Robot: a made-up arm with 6 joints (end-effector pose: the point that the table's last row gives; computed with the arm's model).
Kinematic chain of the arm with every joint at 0, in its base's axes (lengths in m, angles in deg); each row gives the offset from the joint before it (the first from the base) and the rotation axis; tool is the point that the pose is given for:
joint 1: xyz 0 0 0.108 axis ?
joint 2: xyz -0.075 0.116 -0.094 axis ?
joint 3: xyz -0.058 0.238 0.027 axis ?
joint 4: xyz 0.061 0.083 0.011 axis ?
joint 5: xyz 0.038 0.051 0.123 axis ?
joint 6: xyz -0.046 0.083 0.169 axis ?
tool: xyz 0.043 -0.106 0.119
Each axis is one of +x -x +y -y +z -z.
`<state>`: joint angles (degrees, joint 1 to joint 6).
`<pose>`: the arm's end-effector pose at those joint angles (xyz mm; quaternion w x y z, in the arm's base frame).
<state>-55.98 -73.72 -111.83 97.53 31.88 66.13</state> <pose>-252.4 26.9 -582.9 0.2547 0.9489 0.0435 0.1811</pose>
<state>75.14 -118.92 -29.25 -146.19 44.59 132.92</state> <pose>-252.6 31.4 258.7 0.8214 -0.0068 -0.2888 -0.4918</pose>
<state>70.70 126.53 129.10 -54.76 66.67 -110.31</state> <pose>-199.5 151.9 -256.2 0.0212 0.4166 0.3795 -0.8258</pose>
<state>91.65 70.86 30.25 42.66 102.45 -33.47</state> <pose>-208.3 281.8 -418.2 0.1486 0.6956 -0.4553 -0.5355</pose>
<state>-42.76 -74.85 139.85 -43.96 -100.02 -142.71</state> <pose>-138.0 134.9 -199.6 0.0103 -0.8728 -0.4596 -0.1640</pose>
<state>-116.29 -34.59 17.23 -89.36 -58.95 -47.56</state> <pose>276.3 169.6 108.9 0.2715 0.6367 -0.1785 0.6993</pose>
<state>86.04 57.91 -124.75 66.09 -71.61 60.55</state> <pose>-307.8 330.3 -192.0 0.6208 -0.3792 -0.5878 0.3539</pose>
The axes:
joint 1: +y
joint 2: -z
joint 3: -y
joint 4: -x
joint 5: -x
joint 6: +y

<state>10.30 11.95 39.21 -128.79 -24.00 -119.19</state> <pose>-94.3 260.0 -122.1 0.0065 0.6575 -0.3080 -0.6876</pose>
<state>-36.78 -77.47 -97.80 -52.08 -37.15 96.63</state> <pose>-20.0 170.1 -214.1 0.2505 0.1199 0.9603 -0.0250</pose>
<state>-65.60 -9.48 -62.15 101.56 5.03 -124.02</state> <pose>-96.5 651.7 -209.3 0.2099 -0.3977 -0.4953 0.7433</pose>
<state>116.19 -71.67 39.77 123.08 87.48 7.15</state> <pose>-128.0 441.8 454.5 0.3993 -0.7921 -0.2253 0.4030</pose>
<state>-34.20 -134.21 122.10 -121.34 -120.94 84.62</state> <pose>-253.1 -184.6 68.8 0.9499 0.1824 -0.1692 0.1892</pose>
